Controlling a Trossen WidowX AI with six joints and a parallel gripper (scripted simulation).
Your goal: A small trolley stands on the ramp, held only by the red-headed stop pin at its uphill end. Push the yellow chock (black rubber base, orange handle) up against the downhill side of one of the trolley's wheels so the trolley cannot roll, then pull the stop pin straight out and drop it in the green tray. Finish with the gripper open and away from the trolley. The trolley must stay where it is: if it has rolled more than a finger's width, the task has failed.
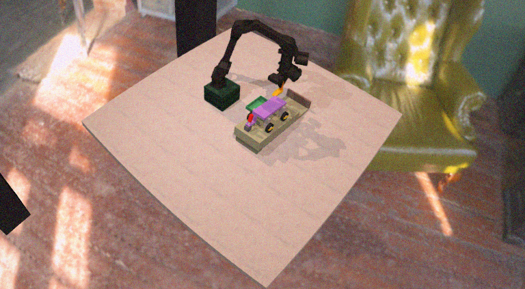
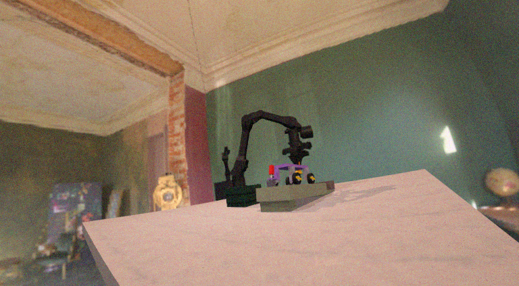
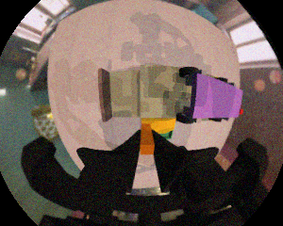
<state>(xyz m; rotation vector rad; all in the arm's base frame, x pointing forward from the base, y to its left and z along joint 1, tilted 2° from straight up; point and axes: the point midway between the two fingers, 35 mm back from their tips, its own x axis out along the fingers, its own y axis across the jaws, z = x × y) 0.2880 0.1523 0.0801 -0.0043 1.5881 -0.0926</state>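
The red-headed stop pin lies 20 mm ahead of my gripper tip, 290 mm to the right of it and 10 mm below it. From my gripper tip the other things lie so: purple trolley: 50 mm ahead, 170 mm to the right, 30 mm below; yellow chock: 20 mm to the right, 10 mm below; brown end stop: 60 mm ahead, 100 mm to the left, 110 mm below.
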